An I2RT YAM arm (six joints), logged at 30 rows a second.
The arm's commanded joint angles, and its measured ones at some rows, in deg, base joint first. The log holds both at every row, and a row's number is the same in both.
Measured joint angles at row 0: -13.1 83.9 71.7 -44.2 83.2 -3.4
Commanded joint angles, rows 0 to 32: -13.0 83.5 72.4 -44.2 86.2 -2.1; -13.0 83.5 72.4 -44.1 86.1 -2.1; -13.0 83.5 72.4 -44.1 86.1 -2.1; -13.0 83.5 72.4 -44.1 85.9 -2.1; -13.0 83.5 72.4 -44.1 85.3 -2.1; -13.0 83.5 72.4 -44.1 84.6 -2.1; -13.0 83.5 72.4 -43.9 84.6 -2.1; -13.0 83.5 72.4 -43.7 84.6 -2.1; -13.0 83.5 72.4 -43.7 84.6 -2.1; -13.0 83.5 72.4 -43.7 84.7 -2.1; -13.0 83.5 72.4 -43.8 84.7 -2.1; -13.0 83.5 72.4 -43.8 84.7 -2.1; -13.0 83.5 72.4 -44.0 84.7 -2.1; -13.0 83.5 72.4 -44.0 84.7 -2.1; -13.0 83.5 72.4 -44.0 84.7 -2.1; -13.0 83.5 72.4 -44.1 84.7 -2.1; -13.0 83.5 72.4 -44.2 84.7 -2.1; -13.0 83.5 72.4 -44.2 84.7 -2.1; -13.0 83.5 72.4 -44.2 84.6 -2.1; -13.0 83.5 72.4 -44.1 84.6 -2.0; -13.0 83.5 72.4 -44.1 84.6 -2.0; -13.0 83.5 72.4 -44.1 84.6 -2.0; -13.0 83.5 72.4 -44.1 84.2 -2.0; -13.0 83.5 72.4 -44.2 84.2 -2.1; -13.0 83.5 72.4 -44.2 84.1 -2.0; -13.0 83.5 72.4 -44.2 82.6 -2.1; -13.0 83.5 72.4 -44.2 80.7 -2.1; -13.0 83.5 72.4 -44.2 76.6 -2.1; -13.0 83.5 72.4 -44.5 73.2 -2.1; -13.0 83.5 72.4 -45.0 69.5 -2.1; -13.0 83.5 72.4 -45.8 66.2 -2.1; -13.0 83.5 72.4 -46.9 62.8 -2.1; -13.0 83.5 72.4 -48.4 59.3 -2.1
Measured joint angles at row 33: -13.1 83.8 71.8 -46.5 70.3 -2.6
